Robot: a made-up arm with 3 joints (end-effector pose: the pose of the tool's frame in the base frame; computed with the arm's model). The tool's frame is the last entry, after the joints. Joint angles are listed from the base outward.
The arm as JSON. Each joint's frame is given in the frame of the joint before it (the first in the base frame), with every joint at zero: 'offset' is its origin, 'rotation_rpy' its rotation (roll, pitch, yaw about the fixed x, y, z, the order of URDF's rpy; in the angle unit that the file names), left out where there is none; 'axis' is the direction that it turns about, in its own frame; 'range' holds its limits. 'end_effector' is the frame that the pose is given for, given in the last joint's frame.
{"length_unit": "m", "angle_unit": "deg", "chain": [
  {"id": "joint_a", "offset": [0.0, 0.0, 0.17], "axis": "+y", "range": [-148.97, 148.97]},
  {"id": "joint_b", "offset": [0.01, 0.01, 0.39], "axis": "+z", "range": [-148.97, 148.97]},
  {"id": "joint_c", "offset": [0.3, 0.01, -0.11], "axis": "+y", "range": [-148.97, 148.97]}
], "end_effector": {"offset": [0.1, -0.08, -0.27]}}
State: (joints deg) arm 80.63 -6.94 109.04
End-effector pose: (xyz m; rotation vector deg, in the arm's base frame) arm 0.2721 -0.0610 0.2011 -2.54 -170.03 10.03
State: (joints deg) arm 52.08 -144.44 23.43
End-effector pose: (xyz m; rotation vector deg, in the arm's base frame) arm -0.1670 -0.0984 0.3721 -36.92 29.30 -144.57
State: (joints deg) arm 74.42 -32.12 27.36
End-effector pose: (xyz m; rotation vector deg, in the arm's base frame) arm 0.0474 -0.1900 -0.0213 -14.63 98.79 -33.60
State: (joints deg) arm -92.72 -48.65 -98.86
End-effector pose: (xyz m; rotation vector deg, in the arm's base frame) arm -0.4352 -0.4502 0.4714 3.75 154.27 70.00
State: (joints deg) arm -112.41 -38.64 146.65
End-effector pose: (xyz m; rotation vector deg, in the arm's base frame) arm -0.4239 -0.0872 0.0162 30.24 32.92 24.95
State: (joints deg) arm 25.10 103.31 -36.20
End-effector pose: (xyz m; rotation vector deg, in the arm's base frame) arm 0.0095 0.5518 0.2994 52.73 -7.91 88.98
